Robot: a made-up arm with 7 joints.
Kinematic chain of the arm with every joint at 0, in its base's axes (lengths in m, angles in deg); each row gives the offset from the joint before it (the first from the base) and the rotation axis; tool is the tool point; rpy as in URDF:
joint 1: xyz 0 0 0 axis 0.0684 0.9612 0.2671
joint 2: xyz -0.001 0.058 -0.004 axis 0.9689 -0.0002 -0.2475
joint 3: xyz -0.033 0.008 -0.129 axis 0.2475 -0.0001 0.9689
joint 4: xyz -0.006 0 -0.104 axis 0.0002 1 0
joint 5: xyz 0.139 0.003 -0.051 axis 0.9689 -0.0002 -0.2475
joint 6: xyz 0.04 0 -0.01 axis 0.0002 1 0
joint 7: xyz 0.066 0 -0.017 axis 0.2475 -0.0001 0.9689
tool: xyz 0 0 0 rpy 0 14.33 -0.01
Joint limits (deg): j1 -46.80..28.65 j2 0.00..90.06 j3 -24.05..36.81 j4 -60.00..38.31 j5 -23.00..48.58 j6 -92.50..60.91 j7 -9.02..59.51
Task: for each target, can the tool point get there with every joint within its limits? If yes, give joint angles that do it. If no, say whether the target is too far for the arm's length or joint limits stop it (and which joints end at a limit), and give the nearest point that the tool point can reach.
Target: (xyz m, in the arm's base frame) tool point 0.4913 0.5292 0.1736
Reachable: no: too far | nearest point 0.2965 0.4074 0.0880 | short by 0.245 m
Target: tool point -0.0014 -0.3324 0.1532
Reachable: no: joint limits stop it (at a limit: joint 1, joint 2, joint 3, joint 5) | nearest point 0.1347 -0.0636 0.0235 | short by 0.328 m
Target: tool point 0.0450 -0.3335 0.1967
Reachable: no: joint limits stop it (at a limit: joint 1, joint 2, joint 3, joint 5) | nearest point 0.1515 -0.0691 0.0275 | short by 0.332 m
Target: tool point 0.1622 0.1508 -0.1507
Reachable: yes | joints 14.97 69.71 -11.08 -45.41 25.26 28.58 41.07
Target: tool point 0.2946 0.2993 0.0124
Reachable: yes | joints -28.97 79.11 8.51 18.68 40.40 -55.26 3.72
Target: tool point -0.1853 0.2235 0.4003
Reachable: no: joint limits stop it (at a limit: joint 1, joint 2, joint 3, joint 5, joint 6) | nearest point 0.0850 0.1867 0.2420 | short by 0.315 m
